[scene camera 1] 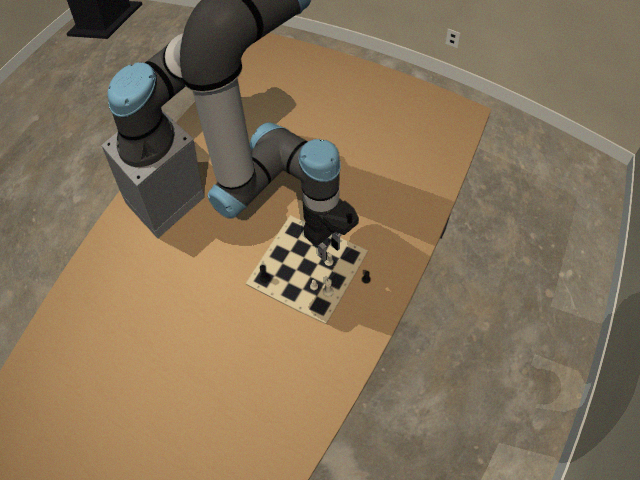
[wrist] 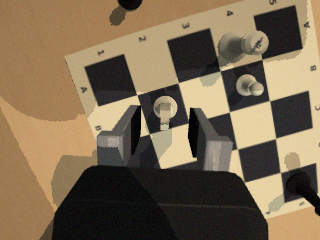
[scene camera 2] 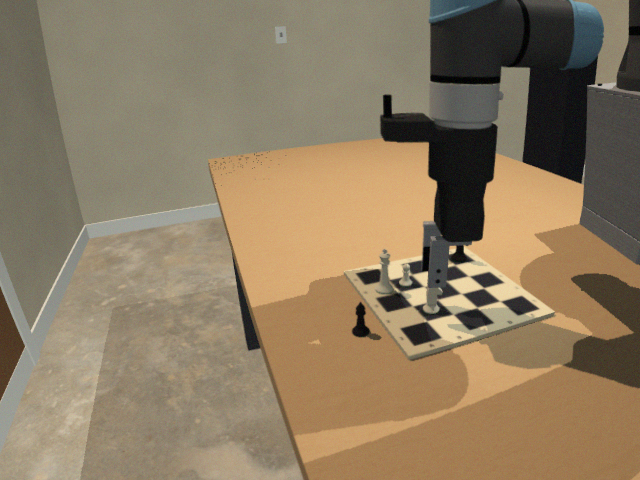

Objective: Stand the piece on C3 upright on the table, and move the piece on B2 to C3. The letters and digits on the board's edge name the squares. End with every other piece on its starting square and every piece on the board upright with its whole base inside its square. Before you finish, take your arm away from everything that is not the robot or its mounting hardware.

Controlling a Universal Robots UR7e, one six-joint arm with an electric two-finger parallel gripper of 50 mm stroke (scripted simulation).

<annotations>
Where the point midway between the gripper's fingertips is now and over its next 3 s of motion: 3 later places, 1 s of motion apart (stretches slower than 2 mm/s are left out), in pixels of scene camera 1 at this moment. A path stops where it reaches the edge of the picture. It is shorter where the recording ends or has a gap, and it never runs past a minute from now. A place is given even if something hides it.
My gripper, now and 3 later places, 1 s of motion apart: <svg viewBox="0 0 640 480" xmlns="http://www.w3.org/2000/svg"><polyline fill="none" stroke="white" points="329,252 328,258 329,252 329,238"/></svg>
</annotations>
